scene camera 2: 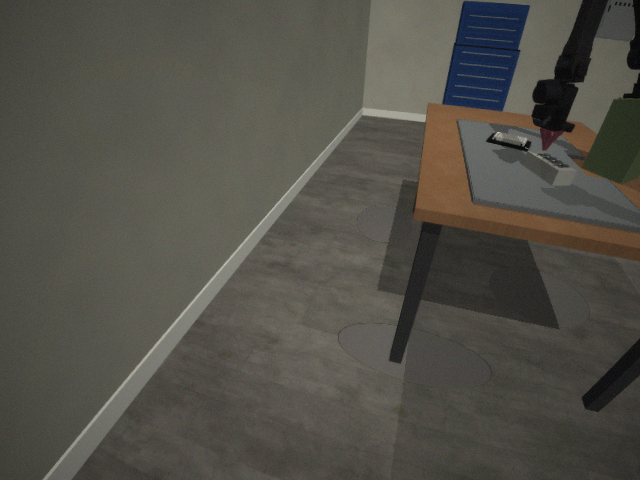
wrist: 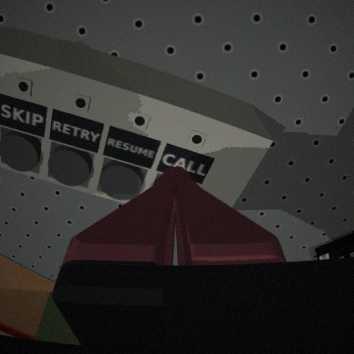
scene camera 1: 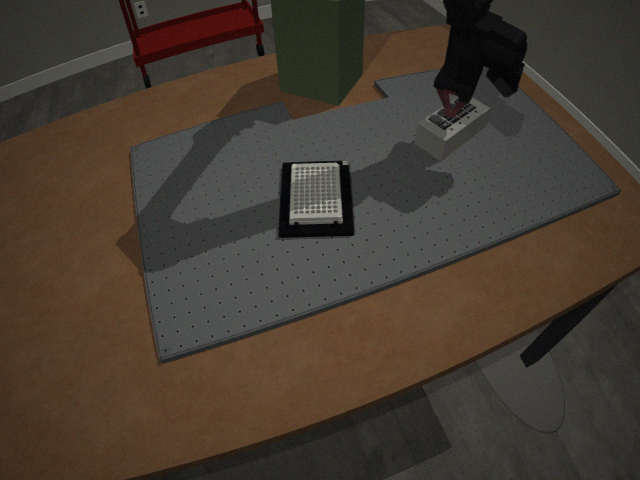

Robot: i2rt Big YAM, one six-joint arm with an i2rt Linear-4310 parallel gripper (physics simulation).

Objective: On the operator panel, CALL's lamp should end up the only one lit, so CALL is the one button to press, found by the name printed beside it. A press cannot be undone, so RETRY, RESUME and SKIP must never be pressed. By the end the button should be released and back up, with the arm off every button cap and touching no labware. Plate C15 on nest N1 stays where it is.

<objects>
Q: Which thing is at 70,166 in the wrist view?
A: An RETRY button.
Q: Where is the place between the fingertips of the gripper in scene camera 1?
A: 449,116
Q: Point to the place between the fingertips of the gripper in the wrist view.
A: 174,177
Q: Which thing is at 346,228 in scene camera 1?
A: A black nest N1.
</objects>
